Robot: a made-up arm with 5 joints. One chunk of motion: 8 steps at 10 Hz.
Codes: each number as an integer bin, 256 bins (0 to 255) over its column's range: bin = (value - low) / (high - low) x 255, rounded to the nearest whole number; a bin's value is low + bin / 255 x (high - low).
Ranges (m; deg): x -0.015..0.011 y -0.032..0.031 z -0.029..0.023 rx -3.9..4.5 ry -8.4..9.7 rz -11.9..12
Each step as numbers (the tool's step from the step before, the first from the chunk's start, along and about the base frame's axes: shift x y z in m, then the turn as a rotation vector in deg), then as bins.
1 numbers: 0.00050 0.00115 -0.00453 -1.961 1.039 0.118
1 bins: 152 134 120 59 133 128
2 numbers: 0.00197 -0.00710 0.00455 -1.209 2.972 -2.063
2 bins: 166 101 165 82 160 105
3 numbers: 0.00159 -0.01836 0.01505 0.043 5.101 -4.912
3 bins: 163 55 216 120 190 75
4 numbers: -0.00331 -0.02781 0.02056 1.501 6.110 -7.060
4 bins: 115 17 243 164 204 52
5 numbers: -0.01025 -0.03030 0.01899 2.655 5.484 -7.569
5 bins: 47 7 235 199 196 46
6 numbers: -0.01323 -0.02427 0.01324 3.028 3.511 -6.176
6 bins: 17 31 207 210 168 61
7 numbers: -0.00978 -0.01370 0.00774 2.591 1.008 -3.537
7 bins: 51 74 180 197 133 89
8 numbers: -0.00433 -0.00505 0.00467 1.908 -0.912 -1.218
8 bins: 105 109 165 176 105 114
